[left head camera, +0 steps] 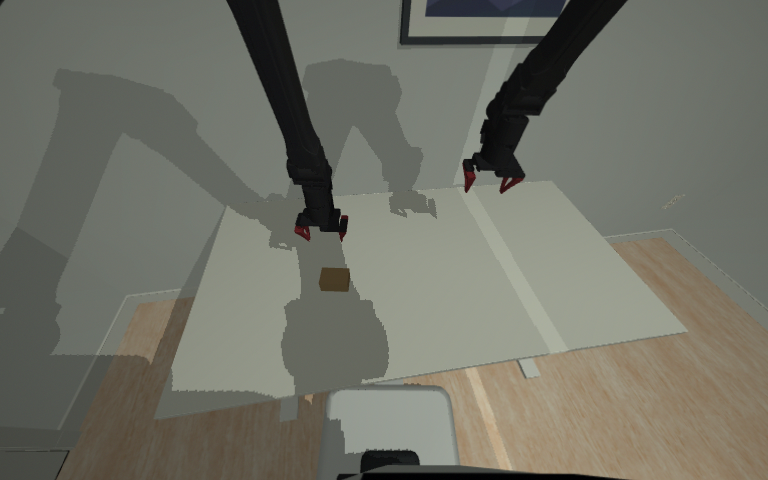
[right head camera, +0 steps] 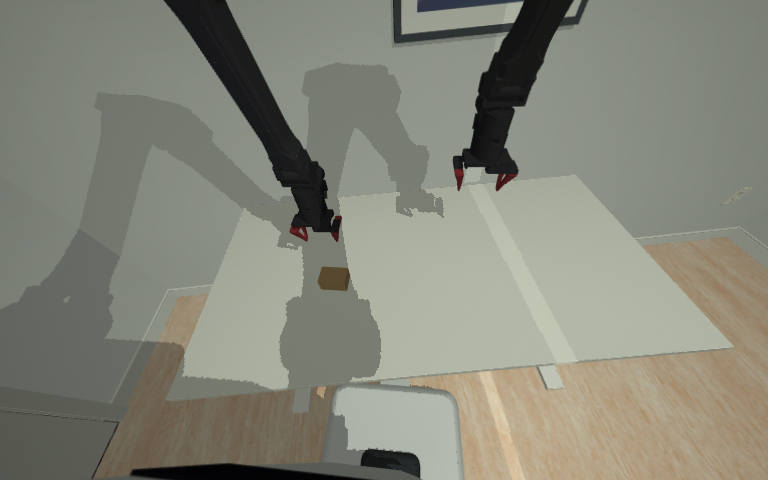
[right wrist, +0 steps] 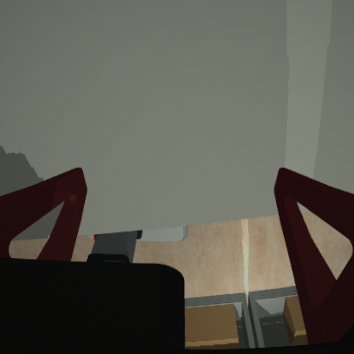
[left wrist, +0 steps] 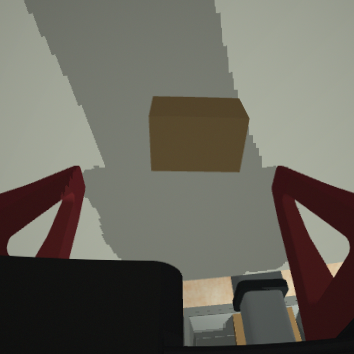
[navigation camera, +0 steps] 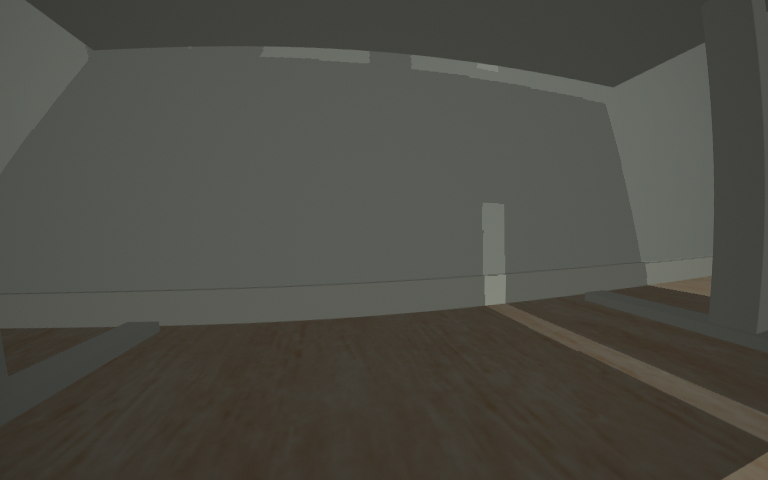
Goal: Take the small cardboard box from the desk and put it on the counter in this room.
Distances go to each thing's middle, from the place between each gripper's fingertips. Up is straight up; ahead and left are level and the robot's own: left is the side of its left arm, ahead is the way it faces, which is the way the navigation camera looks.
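The small brown cardboard box [left wrist: 186, 133] is what I measure my left gripper from: the gripper is 50 mm past the box, 20 mm to the left of it and 140 mm above it. Going by its middle, the box is nearer to my left gripper than to my right hand.
My right hand, for its part, is 420 mm to the right of the box, 290 mm above it and 110 mm past it.
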